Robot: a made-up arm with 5 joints. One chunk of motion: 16 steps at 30 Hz.
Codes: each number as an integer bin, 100 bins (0 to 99) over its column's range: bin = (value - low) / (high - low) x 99, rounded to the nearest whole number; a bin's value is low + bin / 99 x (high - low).
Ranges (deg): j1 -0.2..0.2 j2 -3.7..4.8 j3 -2.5..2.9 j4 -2..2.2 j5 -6.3..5
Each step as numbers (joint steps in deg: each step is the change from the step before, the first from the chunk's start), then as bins.
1 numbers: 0.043 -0.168 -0.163 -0.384 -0.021
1 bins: 60 41 43 38 55
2 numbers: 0.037 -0.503 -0.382 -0.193 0.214
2 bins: 59 37 39 43 57
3 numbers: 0.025 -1.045 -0.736 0.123 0.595
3 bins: 56 31 32 50 60
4 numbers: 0.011 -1.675 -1.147 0.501 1.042
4 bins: 52 24 25 59 64
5 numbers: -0.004 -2.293 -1.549 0.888 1.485
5 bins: 49 16 17 68 68
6 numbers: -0.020 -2.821 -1.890 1.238 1.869
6 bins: 45 10 11 76 72
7 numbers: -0.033 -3.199 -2.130 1.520 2.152
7 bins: 41 6 7 83 74
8 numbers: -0.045 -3.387 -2.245 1.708 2.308
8 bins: 38 4 5 87 75
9 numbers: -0.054 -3.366 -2.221 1.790 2.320
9 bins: 36 4 5 89 76
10 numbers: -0.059 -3.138 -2.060 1.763 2.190
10 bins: 35 7 8 89 74
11 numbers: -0.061 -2.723 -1.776 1.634 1.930
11 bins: 34 11 13 86 72
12 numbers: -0.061 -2.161 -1.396 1.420 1.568
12 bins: 34 18 20 81 69
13 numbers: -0.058 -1.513 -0.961 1.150 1.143
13 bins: 35 25 28 74 65
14 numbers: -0.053 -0.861 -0.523 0.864 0.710
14 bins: 36 33 36 68 61
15 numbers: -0.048 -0.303 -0.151 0.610 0.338
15 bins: 38 40 43 62 58
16 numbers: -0.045 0.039 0.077 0.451 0.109
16 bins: 38 44 47 58 56
